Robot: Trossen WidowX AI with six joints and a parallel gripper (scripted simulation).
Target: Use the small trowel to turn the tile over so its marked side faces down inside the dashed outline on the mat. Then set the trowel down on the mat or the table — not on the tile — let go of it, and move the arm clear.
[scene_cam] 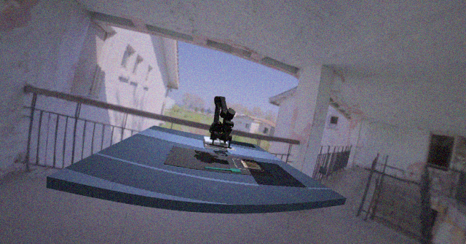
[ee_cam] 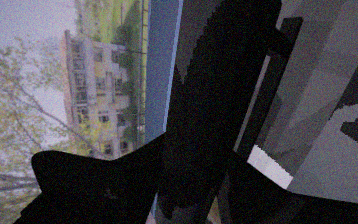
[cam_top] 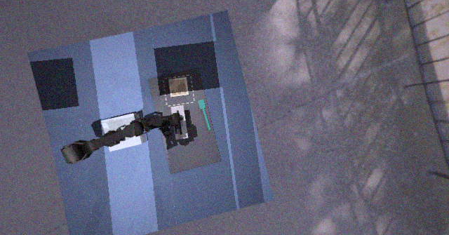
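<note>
The teal trowel is 14 cm below my gripper tip, 12 cm ahead of it and 3 cm to the left of it. The rest, counted from my gripper tip: tile (21 cm to the left, 14 cm below, 3 cm behind); then grey mat (16 cm below, 1 cm to the right, 1 cm behind).
</note>
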